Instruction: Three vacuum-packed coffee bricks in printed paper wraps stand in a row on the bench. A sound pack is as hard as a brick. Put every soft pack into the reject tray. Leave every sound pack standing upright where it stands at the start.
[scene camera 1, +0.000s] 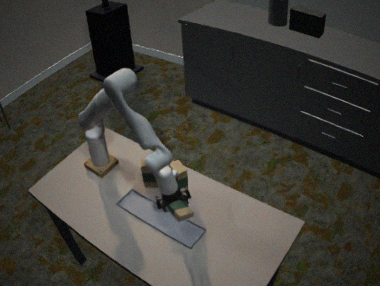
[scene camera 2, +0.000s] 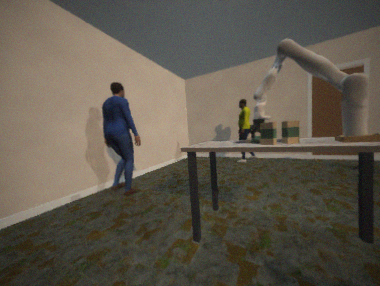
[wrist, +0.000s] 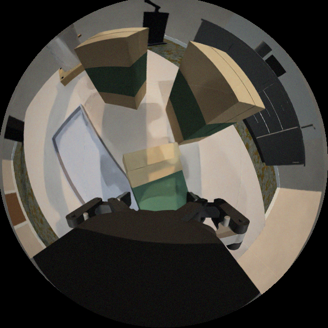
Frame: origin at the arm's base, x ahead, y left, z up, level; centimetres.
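Seen in the pictures: gripper, fingertip midpoint: (scene camera 1: 176, 207) (scene camera 2: 257, 139); arm's base at its link origin: (scene camera 1: 101, 160) (scene camera 2: 355, 135).
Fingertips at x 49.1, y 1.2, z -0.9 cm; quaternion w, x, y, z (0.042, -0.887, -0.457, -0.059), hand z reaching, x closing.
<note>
Pixels of each thing's middle, then the offset from my fingertips to it. Level surfaces: height alone.
- coffee pack at the middle of its body: (scene camera 1: 182, 211) dx +3.9, dy -0.5, dz +0.5 cm
- reject tray at the middle of its body: (scene camera 1: 159, 219) dx -3.6, dy -7.8, dz -3.3 cm
- bench's at its surface level: dz -2.5 cm
One coffee pack (scene camera 1: 180, 210) (wrist: 157, 172), tan with a green band, lies on its side at the tray's long edge, partly overlapping it. Whether it is tilted on the rim I cannot tell. The reject tray (scene camera 1: 145, 215) (wrist: 82, 155) is long, shallow and pale blue-grey. Two packs stand upright behind: one (scene camera 1: 149, 176) (scene camera 2: 290, 132) (wrist: 117, 72) nearer the arm's base, the other (scene camera 1: 181, 172) (scene camera 2: 268, 133) (wrist: 210, 95) farther along. My gripper (scene camera 1: 173, 200) (scene camera 2: 257, 131) (wrist: 158, 198) is open, low over the lying pack, its fingers on either side of it. Softness cannot be seen.
The arm's base (scene camera 1: 101, 166) stands at the bench's (scene camera 1: 245, 225) far left corner in the first scene view. A grey cabinet (scene camera 1: 240, 75) and a black pedestal (scene camera 1: 111, 42) stand beyond the bench. A person in blue (scene camera 2: 117, 120) and one in yellow (scene camera 2: 244, 117) are in the room.
</note>
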